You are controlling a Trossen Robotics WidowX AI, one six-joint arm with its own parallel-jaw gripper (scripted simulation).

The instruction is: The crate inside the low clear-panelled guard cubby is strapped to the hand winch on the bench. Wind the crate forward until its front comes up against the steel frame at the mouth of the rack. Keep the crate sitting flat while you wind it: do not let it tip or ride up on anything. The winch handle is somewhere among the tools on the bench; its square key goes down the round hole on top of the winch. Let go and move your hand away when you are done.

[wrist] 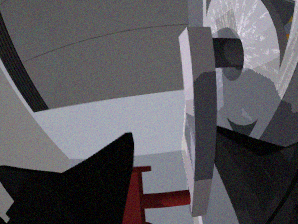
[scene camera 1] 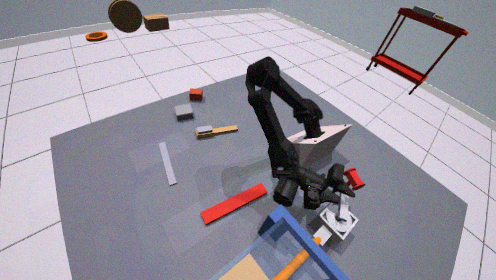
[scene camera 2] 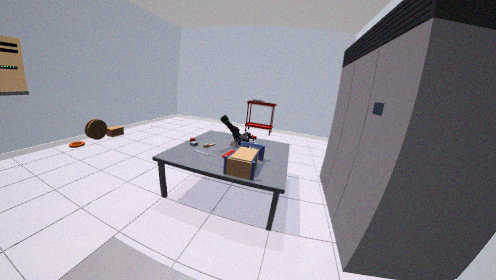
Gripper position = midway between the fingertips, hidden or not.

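Scene camera 1 has a red bar [scene camera 1: 226, 207] in it, along with a hand winch [scene camera 1: 332, 225] and the gripper [scene camera 1: 349, 199]. In the wrist view you'd find the hand winch again [wrist: 250, 100] and the gripper [wrist: 169, 134]. The red bar is out of frame in the wrist view.
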